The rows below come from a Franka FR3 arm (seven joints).
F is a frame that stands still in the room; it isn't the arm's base.
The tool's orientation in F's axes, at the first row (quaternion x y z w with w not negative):
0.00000, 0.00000, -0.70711, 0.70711
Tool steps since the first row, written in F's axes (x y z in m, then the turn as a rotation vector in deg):
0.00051, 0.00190, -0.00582, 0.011, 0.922, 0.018
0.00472, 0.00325, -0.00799, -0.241, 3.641, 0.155
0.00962, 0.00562, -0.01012, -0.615, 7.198, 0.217
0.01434, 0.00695, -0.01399, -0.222, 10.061, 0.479
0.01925, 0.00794, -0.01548, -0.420, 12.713, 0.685
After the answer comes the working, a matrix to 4 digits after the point.
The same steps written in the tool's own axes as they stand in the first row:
-0.00190, 0.00051, -0.00582, -0.922, 0.011, 0.018
-0.00325, 0.00472, -0.00799, -3.641, -0.241, 0.155
-0.00562, 0.00962, -0.01012, -7.198, -0.615, 0.217
-0.00695, 0.01434, -0.01399, -10.061, -0.222, 0.479
-0.00794, 0.01925, -0.01548, -12.713, -0.420, 0.685

The tool's axes in the first row as the columns of a matrix, in F's axes (rounded; the answer above uses it unrounded):
0.0000, 1.0000, 0.0000
-1.0000, 0.0000, 0.0000
0.0000, 0.0000, 1.0000

